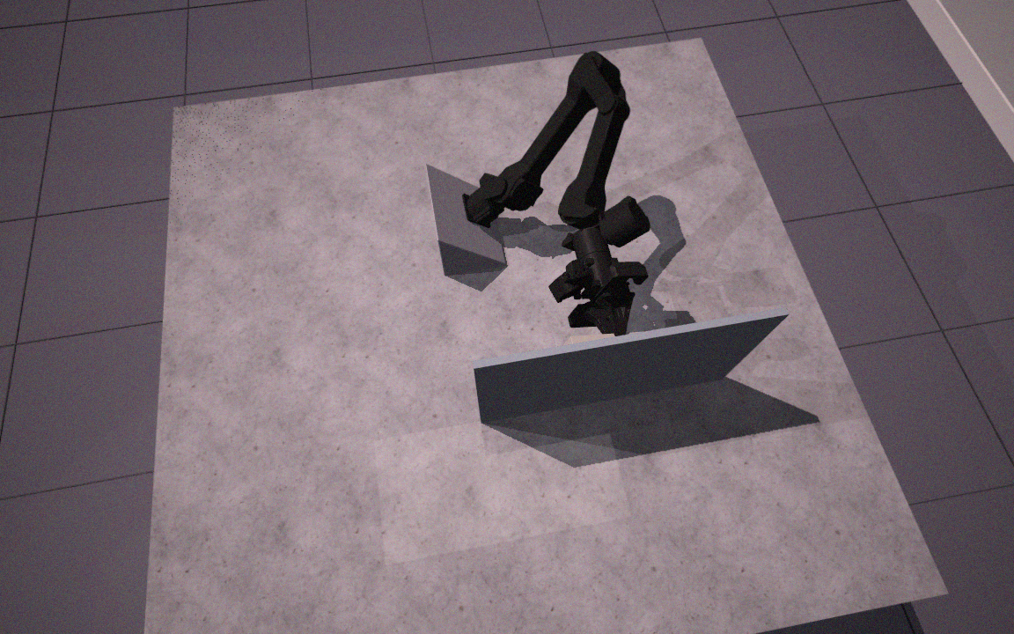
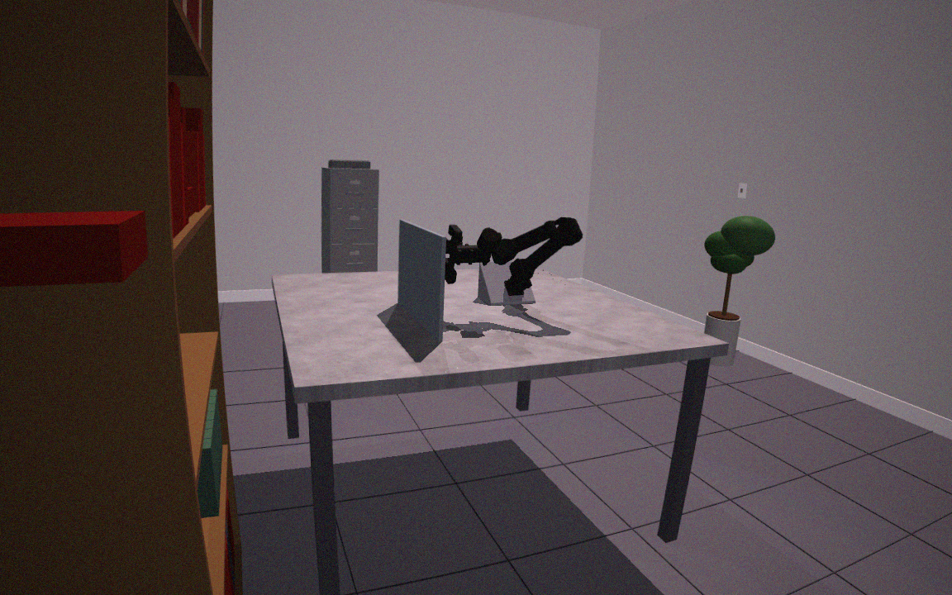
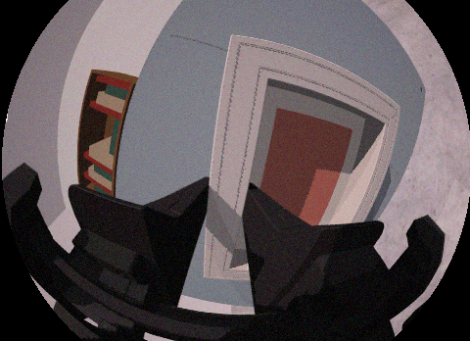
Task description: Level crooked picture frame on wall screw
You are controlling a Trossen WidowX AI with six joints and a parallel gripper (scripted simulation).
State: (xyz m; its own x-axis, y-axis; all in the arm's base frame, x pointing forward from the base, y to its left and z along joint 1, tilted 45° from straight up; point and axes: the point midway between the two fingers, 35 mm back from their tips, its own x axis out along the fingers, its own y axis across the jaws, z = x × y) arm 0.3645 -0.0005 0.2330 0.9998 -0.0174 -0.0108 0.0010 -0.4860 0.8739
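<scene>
Right now the picture frame is 10 mm to the right of my gripper tip and 50 mm below it. From my gripper tip the other things lie so: wall panel: 20 mm ahead, 60 mm below.
</scene>
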